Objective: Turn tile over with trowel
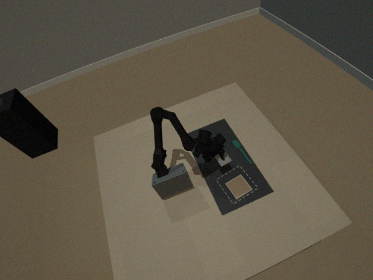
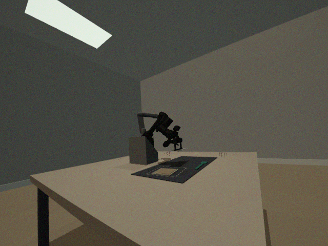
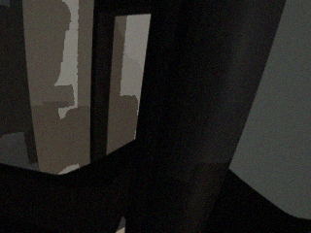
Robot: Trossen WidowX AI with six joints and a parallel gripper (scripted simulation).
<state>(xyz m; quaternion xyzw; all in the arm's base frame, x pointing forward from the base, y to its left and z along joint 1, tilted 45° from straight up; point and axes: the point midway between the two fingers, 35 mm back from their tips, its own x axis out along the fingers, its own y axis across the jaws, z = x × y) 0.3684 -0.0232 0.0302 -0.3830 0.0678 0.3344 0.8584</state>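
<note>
My gripper tip is 14 cm short of the trowel, 2 cm to the right of it and 14 cm above it. From my gripper tip the other things lie so: tile (21 cm to the right, 14 cm below).
</note>
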